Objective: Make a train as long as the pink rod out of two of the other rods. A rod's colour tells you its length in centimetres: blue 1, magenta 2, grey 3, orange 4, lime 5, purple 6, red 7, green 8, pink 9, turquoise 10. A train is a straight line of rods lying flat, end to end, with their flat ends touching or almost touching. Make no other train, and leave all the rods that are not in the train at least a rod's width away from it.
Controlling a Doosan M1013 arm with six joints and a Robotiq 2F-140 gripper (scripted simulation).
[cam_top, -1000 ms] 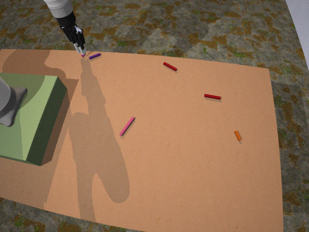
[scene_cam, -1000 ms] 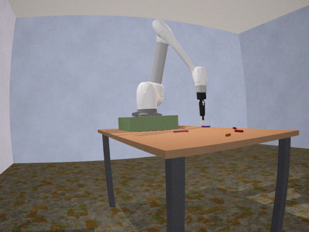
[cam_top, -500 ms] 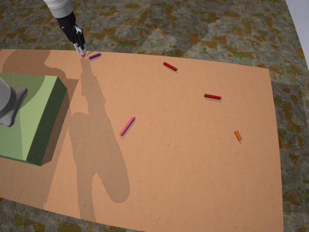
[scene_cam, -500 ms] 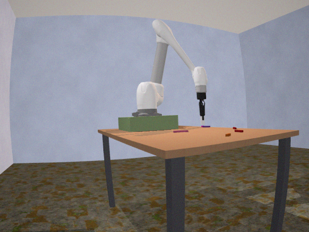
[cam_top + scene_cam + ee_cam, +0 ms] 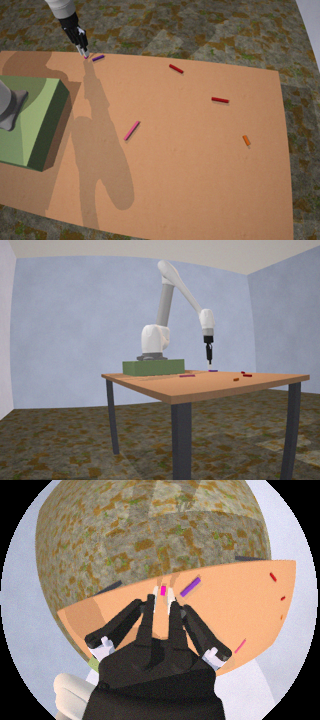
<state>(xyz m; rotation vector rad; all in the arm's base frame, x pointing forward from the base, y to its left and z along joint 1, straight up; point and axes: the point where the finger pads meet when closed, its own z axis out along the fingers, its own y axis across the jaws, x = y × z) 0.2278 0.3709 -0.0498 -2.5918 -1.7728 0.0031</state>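
Right now my hand is 50 mm above the magenta rod. Round my hand: purple rod: 70 mm ahead, 10 mm to the right, 50 mm below; then orange rod: 750 mm ahead, 350 mm to the right, 50 mm below; then pink rod: 310 mm ahead, 360 mm to the right, 50 mm below.
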